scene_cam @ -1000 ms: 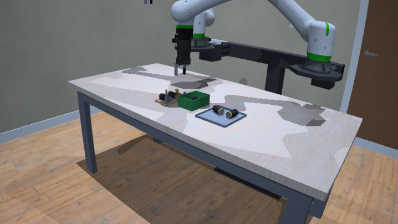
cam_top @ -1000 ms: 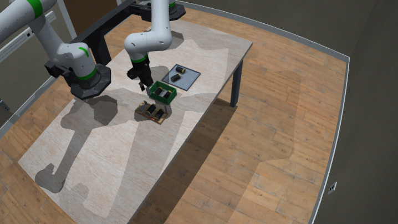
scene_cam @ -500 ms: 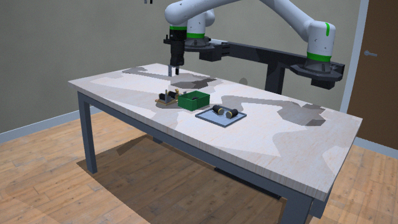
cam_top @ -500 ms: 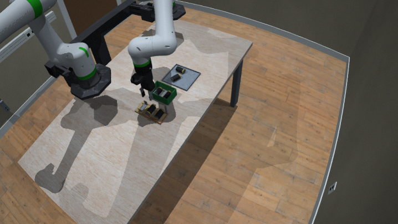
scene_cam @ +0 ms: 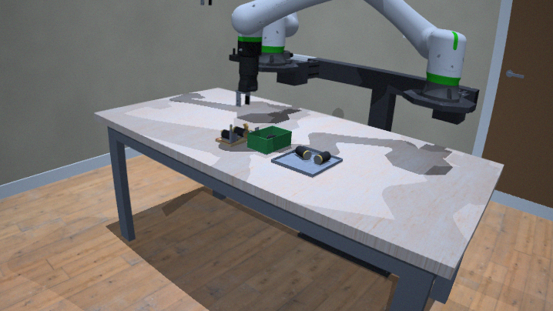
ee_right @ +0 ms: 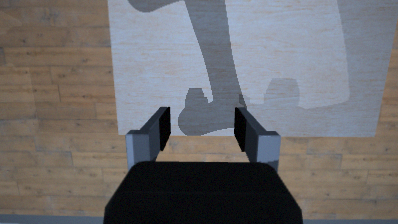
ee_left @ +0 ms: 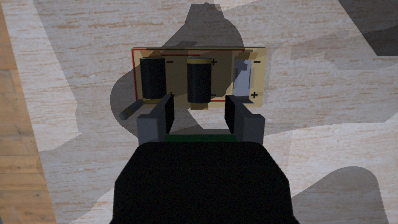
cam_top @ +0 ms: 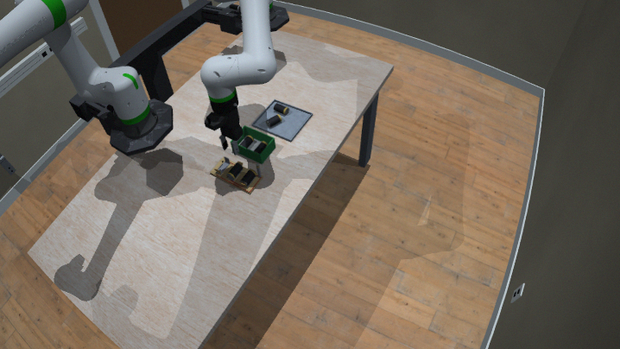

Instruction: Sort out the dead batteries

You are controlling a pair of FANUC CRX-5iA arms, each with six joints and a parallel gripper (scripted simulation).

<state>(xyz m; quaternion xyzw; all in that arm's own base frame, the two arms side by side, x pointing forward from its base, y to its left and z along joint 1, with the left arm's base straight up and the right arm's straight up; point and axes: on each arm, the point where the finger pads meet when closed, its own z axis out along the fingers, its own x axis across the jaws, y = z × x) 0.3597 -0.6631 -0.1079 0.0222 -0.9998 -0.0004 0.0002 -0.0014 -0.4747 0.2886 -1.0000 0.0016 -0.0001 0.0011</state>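
My left hand is 330 mm to the right of the grey tray and 160 mm above it. The rest, counted from my left hand: green box 140 mm to the left, 140 mm below, 10 mm behind.
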